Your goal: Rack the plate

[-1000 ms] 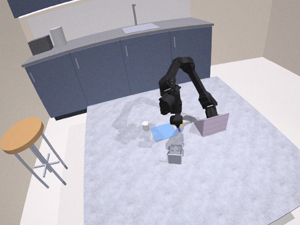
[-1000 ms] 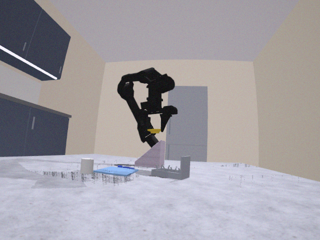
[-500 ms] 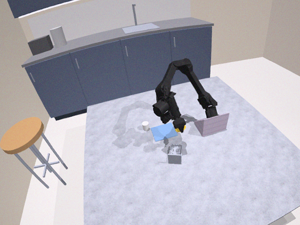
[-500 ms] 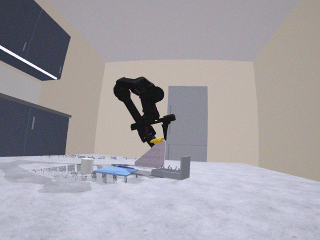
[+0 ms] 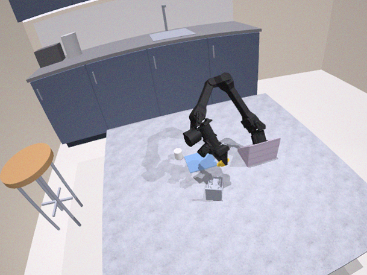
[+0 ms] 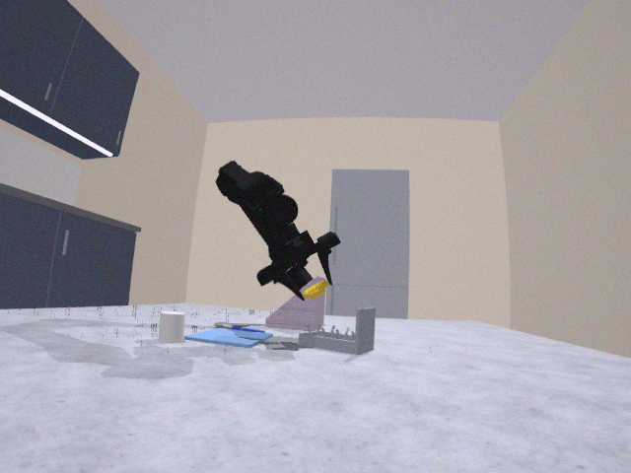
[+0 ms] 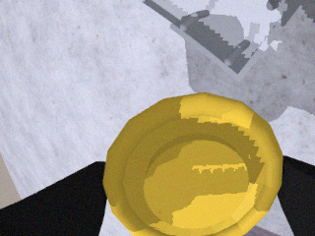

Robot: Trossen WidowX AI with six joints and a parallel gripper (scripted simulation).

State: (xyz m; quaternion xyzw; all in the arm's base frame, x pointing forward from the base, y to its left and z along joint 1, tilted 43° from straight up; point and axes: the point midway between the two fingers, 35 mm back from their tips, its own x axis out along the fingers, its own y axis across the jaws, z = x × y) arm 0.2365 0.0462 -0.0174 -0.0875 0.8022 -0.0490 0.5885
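Now: the grey dish rack 6 cm ahead of my gripper tip, 5 cm to the left of it and 8 cm below it. Round my gripper tip: yellow plate 1 cm above; blue spoon 3 cm behind, 17 cm to the right, 10 cm below; light blue mat 8 cm ahead, 16 cm to the right, 10 cm below.
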